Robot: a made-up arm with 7 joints.
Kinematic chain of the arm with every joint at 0, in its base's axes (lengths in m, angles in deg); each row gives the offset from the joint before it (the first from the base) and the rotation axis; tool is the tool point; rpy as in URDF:
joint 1: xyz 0 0 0.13 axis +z
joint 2: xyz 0 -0.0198 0.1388 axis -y
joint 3: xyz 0 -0.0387 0.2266 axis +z
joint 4: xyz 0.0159 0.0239 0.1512 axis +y
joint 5: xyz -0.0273 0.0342 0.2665 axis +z
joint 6: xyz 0 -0.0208 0.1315 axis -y
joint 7: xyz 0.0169 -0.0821 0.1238 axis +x
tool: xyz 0 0 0 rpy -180 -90 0
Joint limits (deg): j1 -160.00..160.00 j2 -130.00..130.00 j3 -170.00..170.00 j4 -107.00..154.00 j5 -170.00..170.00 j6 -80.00..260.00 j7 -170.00..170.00
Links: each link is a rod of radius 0.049 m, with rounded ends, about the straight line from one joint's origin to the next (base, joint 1, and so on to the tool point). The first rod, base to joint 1, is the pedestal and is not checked.
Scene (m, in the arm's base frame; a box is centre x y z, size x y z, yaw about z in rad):
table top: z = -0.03
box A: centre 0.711 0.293 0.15 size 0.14 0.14 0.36 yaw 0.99
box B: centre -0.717 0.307 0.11 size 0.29 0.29 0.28 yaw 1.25
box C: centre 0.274 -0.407 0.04 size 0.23 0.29 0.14 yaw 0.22
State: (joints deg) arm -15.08 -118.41 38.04 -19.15 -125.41 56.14 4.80
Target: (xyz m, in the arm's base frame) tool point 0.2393 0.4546 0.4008
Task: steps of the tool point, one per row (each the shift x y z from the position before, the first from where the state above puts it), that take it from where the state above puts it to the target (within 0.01 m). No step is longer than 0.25 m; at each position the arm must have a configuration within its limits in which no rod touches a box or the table.
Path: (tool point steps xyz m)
1: 0.0451 0.1141 0.1142
2: 0.0015 0.1386 0.1327
3: -0.0576 0.1449 0.1448
4: -0.1243 0.1274 0.1435
5: -0.0506 0.0896 -0.0743
6: -0.0777 0.0654 -0.0670
7: -0.0964 0.0371 -0.0545
8: -0.1057 0.0067 -0.0388
9: -0.1047 -0.0236 -0.0223

